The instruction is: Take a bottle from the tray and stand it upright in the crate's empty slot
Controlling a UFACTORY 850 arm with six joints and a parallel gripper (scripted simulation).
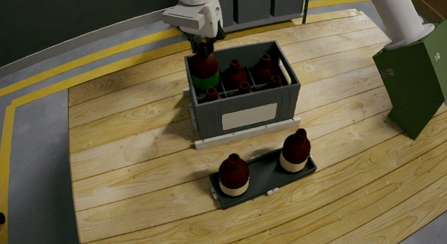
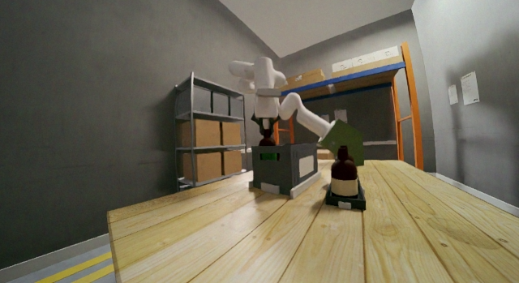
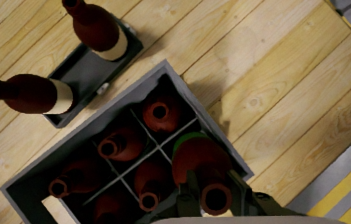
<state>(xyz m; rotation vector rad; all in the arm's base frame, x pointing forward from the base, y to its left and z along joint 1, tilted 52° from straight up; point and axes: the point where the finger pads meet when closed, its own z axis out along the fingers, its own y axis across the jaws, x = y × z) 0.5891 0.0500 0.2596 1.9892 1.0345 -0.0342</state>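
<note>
The bottle is 7 cm below my hand. The rest, counted from my hand: crate (8 cm behind, 5 cm to the left, 16 cm below); then dark tray (6 cm behind, 29 cm to the left, 23 cm below).
</note>
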